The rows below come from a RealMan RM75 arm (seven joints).
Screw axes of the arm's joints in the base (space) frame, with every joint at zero. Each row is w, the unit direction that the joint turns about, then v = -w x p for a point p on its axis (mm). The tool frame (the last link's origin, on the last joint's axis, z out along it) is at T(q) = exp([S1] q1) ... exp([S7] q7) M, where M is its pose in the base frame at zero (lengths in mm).
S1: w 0 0 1 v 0 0 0
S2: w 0 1 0 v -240.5 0 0
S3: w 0 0 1 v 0 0 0
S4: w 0 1 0 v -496.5 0 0
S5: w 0 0 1 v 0 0 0
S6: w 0 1 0 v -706.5 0 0
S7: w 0 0 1 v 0 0 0
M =
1 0 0 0
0 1 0 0
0 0 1 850.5
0 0 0 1
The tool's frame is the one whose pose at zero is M.
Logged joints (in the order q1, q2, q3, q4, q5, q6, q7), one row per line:
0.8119, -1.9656, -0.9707, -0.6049, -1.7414, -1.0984, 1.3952
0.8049, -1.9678, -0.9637, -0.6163, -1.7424, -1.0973, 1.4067
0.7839, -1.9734, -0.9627, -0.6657, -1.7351, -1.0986, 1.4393
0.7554, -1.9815, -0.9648, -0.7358, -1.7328, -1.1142, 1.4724
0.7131, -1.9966, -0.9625, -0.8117, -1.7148, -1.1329, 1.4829
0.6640, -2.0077, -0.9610, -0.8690, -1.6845, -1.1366, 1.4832
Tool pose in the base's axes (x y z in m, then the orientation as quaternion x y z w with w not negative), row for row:
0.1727, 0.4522, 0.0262, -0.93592, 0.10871, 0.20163, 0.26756
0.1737, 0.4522, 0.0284, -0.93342, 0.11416, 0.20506, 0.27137
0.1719, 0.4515, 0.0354, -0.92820, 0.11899, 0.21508, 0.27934
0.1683, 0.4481, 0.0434, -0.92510, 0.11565, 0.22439, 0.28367
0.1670, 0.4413, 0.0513, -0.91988, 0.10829, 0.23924, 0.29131
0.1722, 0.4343, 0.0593, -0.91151, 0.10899, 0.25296, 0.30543
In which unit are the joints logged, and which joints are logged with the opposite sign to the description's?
The joints are logged in radians. Opposite sign: q2.
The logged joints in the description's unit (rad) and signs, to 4 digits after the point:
0.8119, 1.9656, -0.9707, -0.6049, -1.7414, -1.0984, 1.3952
0.8049, 1.9678, -0.9637, -0.6163, -1.7424, -1.0973, 1.4067
0.7839, 1.9734, -0.9627, -0.6657, -1.7351, -1.0986, 1.4393
0.7554, 1.9815, -0.9648, -0.7358, -1.7328, -1.1142, 1.4724
0.7131, 1.9966, -0.9625, -0.8117, -1.7148, -1.1329, 1.4829
0.6640, 2.0077, -0.9610, -0.8690, -1.6845, -1.1366, 1.4832

